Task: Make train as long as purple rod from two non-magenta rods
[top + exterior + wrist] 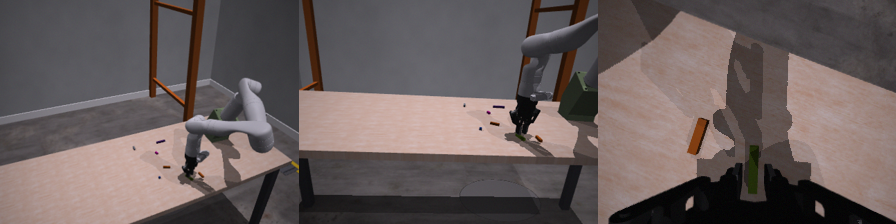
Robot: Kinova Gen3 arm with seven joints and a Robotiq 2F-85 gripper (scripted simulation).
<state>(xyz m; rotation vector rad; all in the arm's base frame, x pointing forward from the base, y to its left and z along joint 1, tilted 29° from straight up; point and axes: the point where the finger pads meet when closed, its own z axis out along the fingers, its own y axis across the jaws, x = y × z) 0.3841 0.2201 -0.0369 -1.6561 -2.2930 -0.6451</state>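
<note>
Now: the lime rod 3 cm below my hand. The rest, counted from my hand: magenta rod 26 cm to the right, 6 cm ahead, 3 cm below; then purple rod 35 cm to the right, 3 cm below, 1 cm behind; then blue rod 15 cm ahead, 7 cm to the right, 3 cm below.
</note>
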